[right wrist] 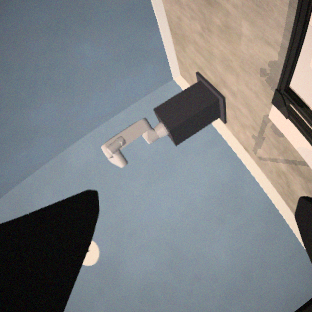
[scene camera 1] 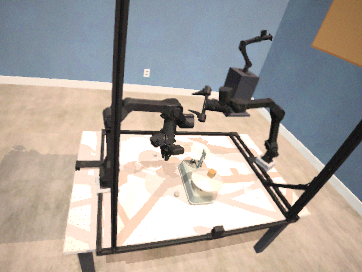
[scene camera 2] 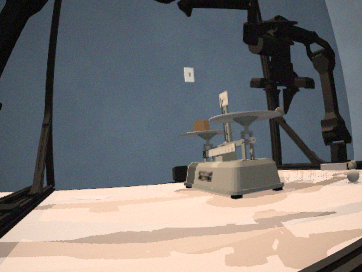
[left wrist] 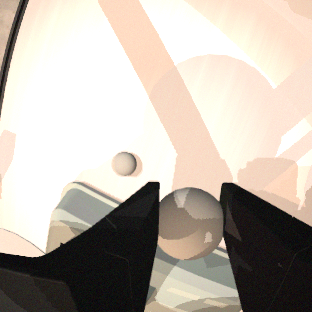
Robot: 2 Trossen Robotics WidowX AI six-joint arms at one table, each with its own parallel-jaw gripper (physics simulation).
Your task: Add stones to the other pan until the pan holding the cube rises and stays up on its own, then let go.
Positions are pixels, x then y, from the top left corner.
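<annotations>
There's a balance scale here, and in the right wrist view it's out of frame. The scale does show in the left wrist view and in scene camera 1, and you can see it in scene camera 2 point(227, 175) too. For the balance scale, point(scene camera 1: 199, 188) and point(left wrist: 66, 241) are the same spot on it.
</annotations>
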